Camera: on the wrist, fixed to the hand. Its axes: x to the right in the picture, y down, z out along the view.
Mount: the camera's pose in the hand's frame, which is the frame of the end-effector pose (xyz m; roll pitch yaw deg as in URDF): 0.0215 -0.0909 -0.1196 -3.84 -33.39 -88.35
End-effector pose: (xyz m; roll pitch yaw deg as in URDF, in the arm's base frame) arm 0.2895 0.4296 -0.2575 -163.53 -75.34 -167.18
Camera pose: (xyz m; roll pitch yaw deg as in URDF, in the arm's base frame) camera 0.4285 0.4066 -0.2012 101.10 2.89 -93.92
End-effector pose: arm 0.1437 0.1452 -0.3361 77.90 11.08 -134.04
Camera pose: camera 0.2146 0.0777 -0.4521 -17.01 43.81 127.11
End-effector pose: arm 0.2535 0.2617 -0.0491 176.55 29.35 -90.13
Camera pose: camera 0.3513 0.1869 0.0397 -148.54 32.30 18.71
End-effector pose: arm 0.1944 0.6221 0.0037 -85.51 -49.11 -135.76
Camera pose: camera 0.1402 0.7457 0.0731 110.17 -36.23 7.43
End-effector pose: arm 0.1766 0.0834 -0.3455 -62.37 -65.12 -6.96
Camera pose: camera 0.1451 -0.0620 -0.3154 89.77 -26.12 166.61
